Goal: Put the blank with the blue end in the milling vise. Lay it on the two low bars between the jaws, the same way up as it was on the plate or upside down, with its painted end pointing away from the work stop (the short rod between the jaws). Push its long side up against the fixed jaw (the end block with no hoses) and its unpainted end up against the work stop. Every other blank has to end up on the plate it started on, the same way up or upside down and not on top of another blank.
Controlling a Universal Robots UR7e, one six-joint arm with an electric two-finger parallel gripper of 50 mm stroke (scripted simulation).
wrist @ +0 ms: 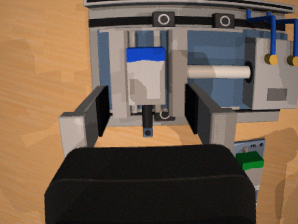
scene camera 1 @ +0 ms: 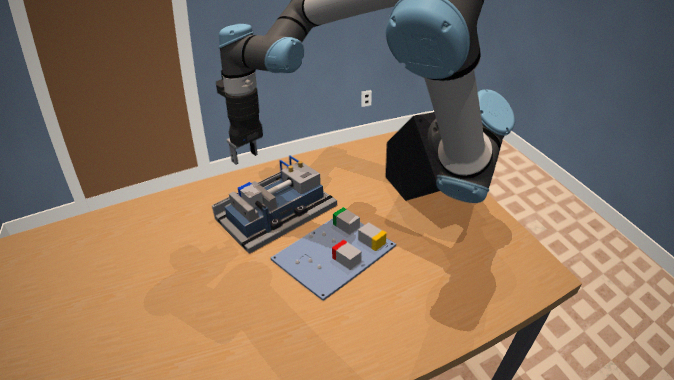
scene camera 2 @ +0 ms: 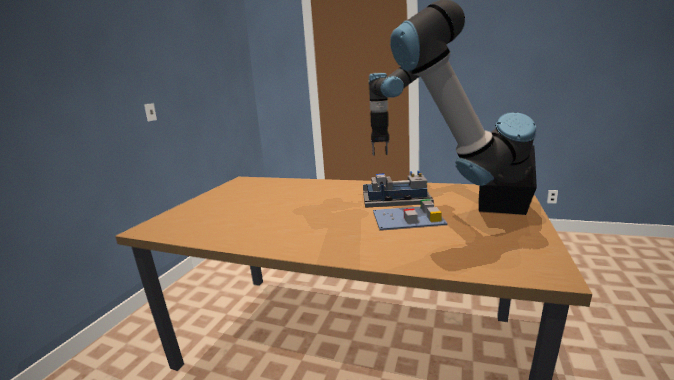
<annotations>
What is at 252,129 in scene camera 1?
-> My gripper.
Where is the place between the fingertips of my gripper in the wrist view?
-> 147,100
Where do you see a blue-ended blank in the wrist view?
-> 145,65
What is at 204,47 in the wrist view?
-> A vise.
</annotations>
